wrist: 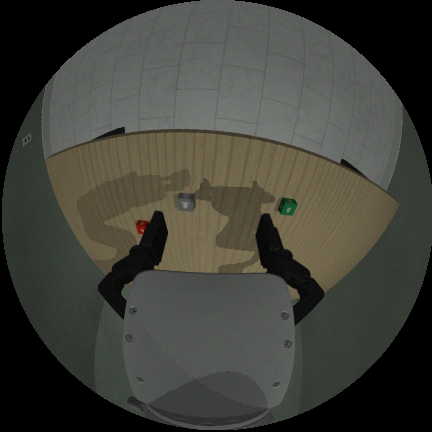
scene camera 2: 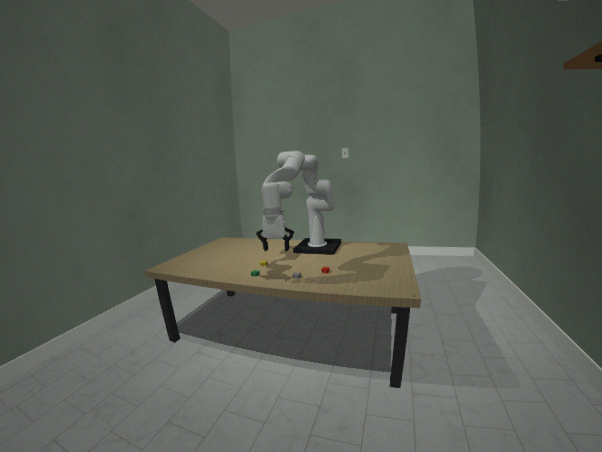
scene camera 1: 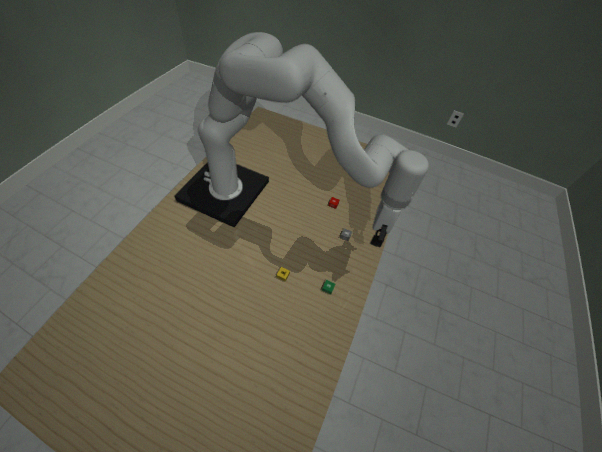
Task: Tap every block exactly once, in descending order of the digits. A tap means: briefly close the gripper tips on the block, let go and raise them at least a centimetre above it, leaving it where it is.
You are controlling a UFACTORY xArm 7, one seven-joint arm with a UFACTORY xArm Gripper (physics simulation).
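My gripper (scene camera 1: 378, 241) (scene camera 2: 276, 249) (wrist: 211, 222) is open and empty, pointing down well above the table. A grey block (scene camera 1: 346, 234) (scene camera 2: 297, 275) (wrist: 186, 202) lies ahead between the finger lines in the wrist view, nearer the left finger. A green block (scene camera 1: 328, 286) (scene camera 2: 255, 273) (wrist: 288, 206) lies right of the right finger there. A red block (scene camera 1: 334, 202) (scene camera 2: 325, 270) (wrist: 142, 227) is partly covered by the left finger in that view. A yellow block (scene camera 1: 283, 273) (scene camera 2: 264, 263) does not show in the wrist view. The digits are too small to read surely.
The blocks lie apart on the wooden table (scene camera 1: 200, 350) (scene camera 2: 200, 265) (wrist: 330, 240). The arm's black base plate (scene camera 1: 250, 200) (scene camera 2: 332, 246) stands on the table behind them. Shadows of the arm fall across the table around the blocks. The table's edge runs beyond the grey and green blocks.
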